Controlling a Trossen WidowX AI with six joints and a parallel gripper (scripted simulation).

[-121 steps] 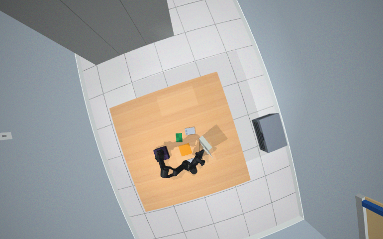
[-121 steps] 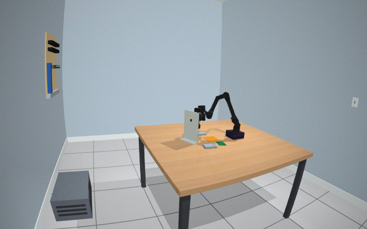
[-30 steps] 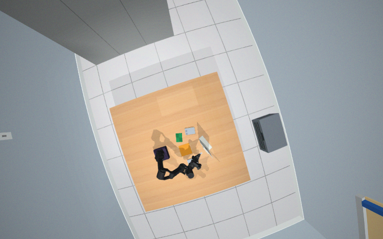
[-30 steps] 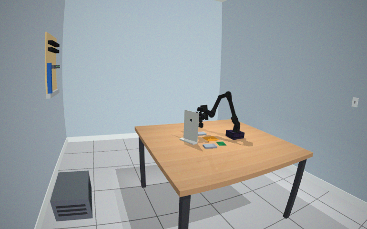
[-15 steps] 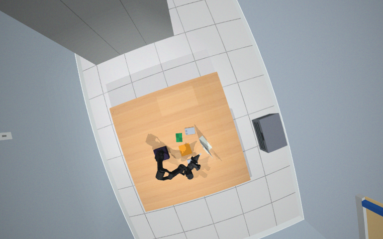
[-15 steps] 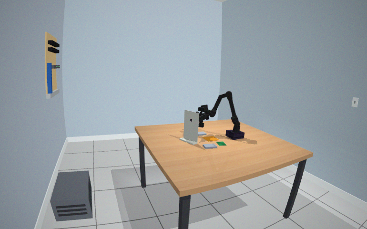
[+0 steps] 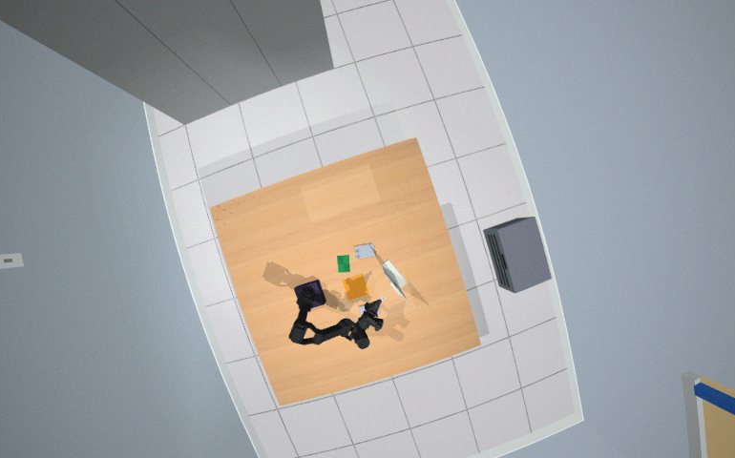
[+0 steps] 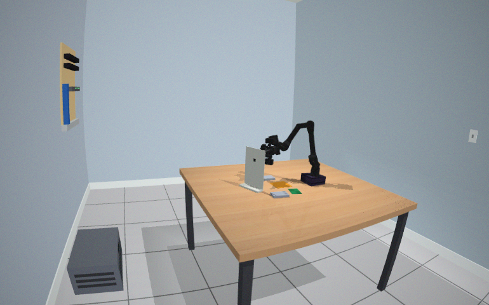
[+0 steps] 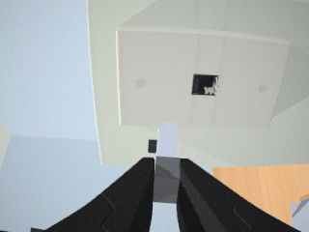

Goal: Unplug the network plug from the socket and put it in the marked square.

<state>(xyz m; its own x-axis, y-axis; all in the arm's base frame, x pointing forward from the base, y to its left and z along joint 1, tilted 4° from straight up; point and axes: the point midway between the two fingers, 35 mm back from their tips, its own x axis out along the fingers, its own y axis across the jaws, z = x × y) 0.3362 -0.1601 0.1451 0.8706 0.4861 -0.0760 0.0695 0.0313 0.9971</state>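
My gripper tip is 22 cm above the orange marked square, 12 cm past it and 6 cm to the right of it. Also, from my gripper tip: grey network plug: 1 cm ahead; then green square: 22 cm below, 21 cm to the left, 12 cm behind; then upright white panel: 10 cm below, 10 cm ahead, 3 cm to the left.
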